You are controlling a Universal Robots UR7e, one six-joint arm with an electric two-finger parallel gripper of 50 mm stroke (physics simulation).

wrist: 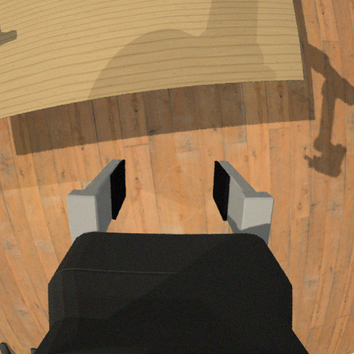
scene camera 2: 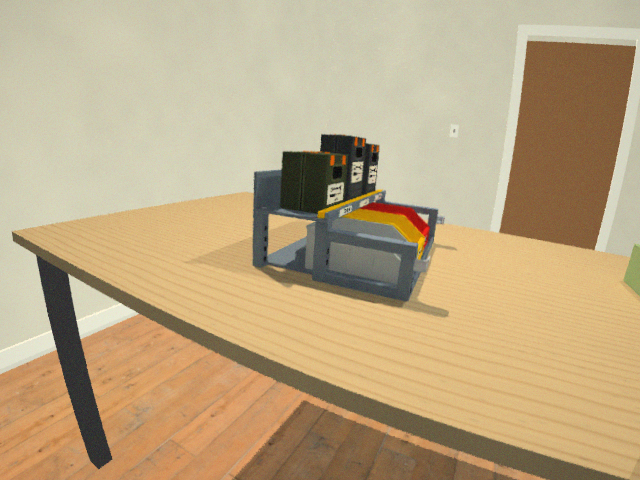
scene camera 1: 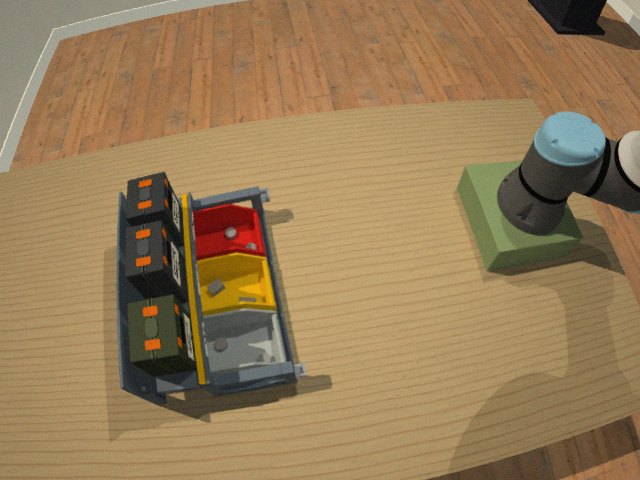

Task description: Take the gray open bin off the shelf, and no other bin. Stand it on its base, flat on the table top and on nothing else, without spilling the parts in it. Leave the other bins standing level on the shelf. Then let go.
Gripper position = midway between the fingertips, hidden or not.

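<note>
My gripper (wrist: 169,178). Gray open bin (scene camera 1: 249,332), (scene camera 2: 378,265); out of frame in the wrist view. Yellow bin (scene camera 1: 244,275), (scene camera 2: 400,222); wrist view, out of frame. Red bin (scene camera 1: 210,224).
</note>
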